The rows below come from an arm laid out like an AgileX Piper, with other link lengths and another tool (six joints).
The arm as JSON. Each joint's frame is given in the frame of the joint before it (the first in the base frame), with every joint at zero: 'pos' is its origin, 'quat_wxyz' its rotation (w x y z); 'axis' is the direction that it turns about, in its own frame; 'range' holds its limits. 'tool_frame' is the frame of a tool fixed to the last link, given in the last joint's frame.
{
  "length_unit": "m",
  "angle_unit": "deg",
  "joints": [
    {
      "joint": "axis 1",
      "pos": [
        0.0,
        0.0,
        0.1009
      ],
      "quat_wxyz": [
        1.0,
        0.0,
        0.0,
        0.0
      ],
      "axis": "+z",
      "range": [
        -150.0,
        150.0
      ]
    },
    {
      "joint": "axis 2",
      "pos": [
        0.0,
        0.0,
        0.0
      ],
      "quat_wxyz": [
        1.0,
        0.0,
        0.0,
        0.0
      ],
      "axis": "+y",
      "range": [
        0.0,
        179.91
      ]
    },
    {
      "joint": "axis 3",
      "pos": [
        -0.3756,
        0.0,
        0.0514
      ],
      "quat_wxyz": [
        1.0,
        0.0,
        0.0,
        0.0
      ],
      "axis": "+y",
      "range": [
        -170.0,
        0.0
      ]
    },
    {
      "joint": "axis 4",
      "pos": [
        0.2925,
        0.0,
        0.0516
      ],
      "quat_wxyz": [
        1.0,
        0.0,
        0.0,
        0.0
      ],
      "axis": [
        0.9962,
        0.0,
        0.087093
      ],
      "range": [
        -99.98,
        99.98
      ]
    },
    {
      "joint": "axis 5",
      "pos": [
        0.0,
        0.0,
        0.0
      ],
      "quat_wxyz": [
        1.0,
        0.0,
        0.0,
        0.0
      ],
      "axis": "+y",
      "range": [
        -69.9,
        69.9
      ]
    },
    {
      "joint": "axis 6",
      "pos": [
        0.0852,
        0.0,
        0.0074
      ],
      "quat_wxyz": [
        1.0,
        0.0,
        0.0,
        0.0
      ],
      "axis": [
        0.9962,
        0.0,
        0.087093
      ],
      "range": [
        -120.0,
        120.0
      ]
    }
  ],
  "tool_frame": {
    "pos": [
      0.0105,
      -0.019,
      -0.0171
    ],
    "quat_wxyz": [
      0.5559,
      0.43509,
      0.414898,
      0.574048
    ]
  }
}
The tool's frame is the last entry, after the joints.
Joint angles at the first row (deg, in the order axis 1, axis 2, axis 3, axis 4, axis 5, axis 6):
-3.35, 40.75, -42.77, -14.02, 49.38, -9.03
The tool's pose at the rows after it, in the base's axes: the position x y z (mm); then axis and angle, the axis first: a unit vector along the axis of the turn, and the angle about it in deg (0 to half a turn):
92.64 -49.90 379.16 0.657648 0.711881 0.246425 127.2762
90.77 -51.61 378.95 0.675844 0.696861 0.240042 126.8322
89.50 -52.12 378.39 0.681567 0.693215 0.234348 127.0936
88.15 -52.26 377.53 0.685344 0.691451 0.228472 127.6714
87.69 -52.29 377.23 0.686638 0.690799 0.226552 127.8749
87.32 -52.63 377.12 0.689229 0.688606 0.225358 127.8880
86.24 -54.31 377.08 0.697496 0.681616 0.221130 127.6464
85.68 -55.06 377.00 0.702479 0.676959 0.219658 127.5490
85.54 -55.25 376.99 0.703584 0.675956 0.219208 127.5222
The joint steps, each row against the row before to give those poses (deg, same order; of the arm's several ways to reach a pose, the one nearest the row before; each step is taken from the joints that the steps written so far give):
0.00, 0.09, 0.00, -3.73, 1.19, 6.54
0.00, 0.00, 0.00, -1.84, 0.64, 3.17
0.00, 0.00, 0.00, -0.43, 0.75, 0.74
0.00, 0.00, 0.00, -0.03, 0.90, 0.26
0.00, 0.00, 0.00, 0.00, 0.31, 0.08
-0.24, 0.00, 0.00, -0.01, 0.09, 0.14
-1.12, 0.00, 0.00, 0.00, 0.00, 0.13
-0.55, 0.00, 0.00, 0.01, 0.00, 0.23
-0.13, 0.00, 0.00, 0.00, 0.00, 0.04

